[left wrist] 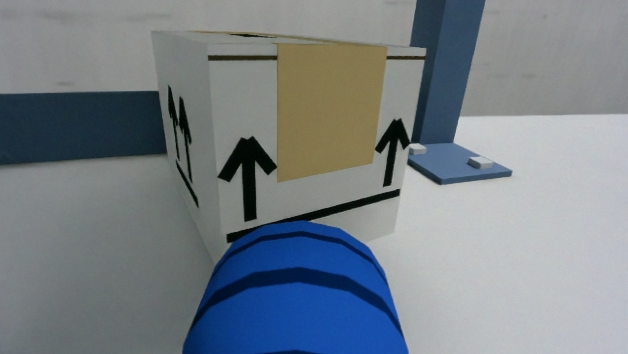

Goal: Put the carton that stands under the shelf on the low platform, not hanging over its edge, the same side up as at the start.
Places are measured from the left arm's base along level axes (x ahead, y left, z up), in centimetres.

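Pixels of known places: left end effector, tool point: (299,295).
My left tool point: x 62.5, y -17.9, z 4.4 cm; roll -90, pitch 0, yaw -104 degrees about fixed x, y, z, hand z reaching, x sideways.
Behind a point stands the place of what it marks.
The carton (320,115) {z 7.0, x 68.8, y -20.0 cm} is a white box with a tan tape strip down its near face, brown lines near the top edge and black arrows that point up. It stands upright on the white surface, turned so that its left side also shows. My left suction cup (299,255) is blue with dark rings and is in front of the carton's lower near face, hiding part of the bottom edge. Whether the cup touches or holds the carton cannot be told. My right suction cup and the low platform do not show.
A blue upright post (445,75) {z 6.8, x 82.6, y -35.2 cm} rises behind the carton on the right, from a flat blue foot plate (450,172) {z 0.5, x 76.2, y -32.8 cm} with small light blocks on it. A blue beam or panel (80,125) {z 2.7, x 84.0, y -5.8 cm} runs behind the carton on the left. A grey wall (560,60) is behind.
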